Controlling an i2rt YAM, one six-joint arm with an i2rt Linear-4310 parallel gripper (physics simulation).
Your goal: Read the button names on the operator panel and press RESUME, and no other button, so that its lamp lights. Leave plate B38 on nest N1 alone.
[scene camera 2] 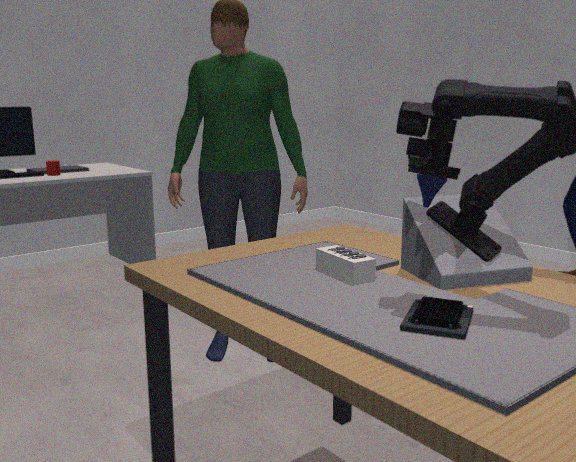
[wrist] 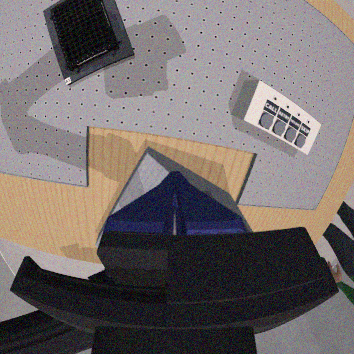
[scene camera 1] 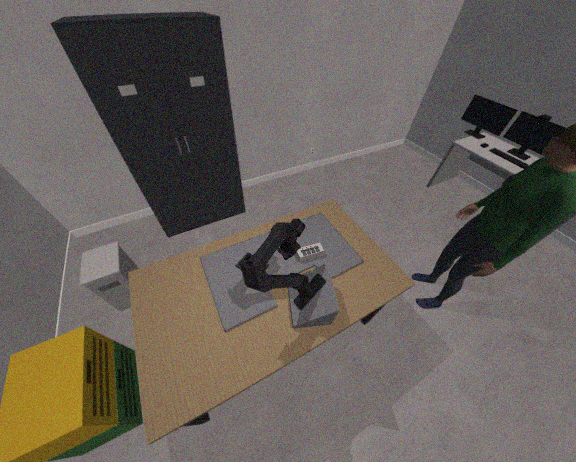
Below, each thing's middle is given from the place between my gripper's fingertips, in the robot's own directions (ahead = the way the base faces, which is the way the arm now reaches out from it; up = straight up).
Labels:
Right now the white operator panel (scene camera 2: 351, 268) is 60 mm ahead of my hand, 200 mm to the right of it and 160 mm below it. The rest, counted from my hand: black plate (scene camera 2: 437, 312) 160 mm ahead, 150 mm to the left, 170 mm below.

